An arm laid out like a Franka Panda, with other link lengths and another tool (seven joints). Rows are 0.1 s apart.
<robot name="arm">
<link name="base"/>
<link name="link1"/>
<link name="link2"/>
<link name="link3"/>
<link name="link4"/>
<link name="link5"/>
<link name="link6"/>
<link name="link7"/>
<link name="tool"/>
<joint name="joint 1" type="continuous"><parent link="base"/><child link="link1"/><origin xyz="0 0 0.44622"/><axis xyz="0 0 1"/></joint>
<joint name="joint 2" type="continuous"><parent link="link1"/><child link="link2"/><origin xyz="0 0 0"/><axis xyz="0 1 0"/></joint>
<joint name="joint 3" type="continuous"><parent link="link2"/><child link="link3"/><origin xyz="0 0 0.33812"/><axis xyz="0 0 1"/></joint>
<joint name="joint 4" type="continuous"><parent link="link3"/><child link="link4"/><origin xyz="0.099 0 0"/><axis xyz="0 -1 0"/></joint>
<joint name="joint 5" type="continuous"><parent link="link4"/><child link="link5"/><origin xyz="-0.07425 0 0.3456"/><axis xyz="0 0 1"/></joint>
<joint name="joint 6" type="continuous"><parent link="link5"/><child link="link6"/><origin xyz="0 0 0"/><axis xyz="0 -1 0"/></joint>
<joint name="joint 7" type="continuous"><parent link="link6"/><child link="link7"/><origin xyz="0.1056 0 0"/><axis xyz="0 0 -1"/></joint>
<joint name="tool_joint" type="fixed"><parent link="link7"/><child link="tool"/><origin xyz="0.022 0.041 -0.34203" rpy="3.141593 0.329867 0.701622"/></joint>
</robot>
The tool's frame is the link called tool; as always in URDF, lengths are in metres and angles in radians. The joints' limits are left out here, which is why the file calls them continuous.
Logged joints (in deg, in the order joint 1, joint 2, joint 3, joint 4, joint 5, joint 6, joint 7), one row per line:
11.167 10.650 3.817 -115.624 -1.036 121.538 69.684
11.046 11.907 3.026 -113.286 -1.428 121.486 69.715
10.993 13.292 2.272 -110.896 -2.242 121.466 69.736
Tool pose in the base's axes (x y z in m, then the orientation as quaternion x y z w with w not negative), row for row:
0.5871 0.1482 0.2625 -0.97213 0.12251 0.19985 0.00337
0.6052 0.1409 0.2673 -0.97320 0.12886 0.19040 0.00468
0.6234 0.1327 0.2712 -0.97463 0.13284 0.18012 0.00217
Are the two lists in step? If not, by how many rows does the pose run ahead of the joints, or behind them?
They are in step.
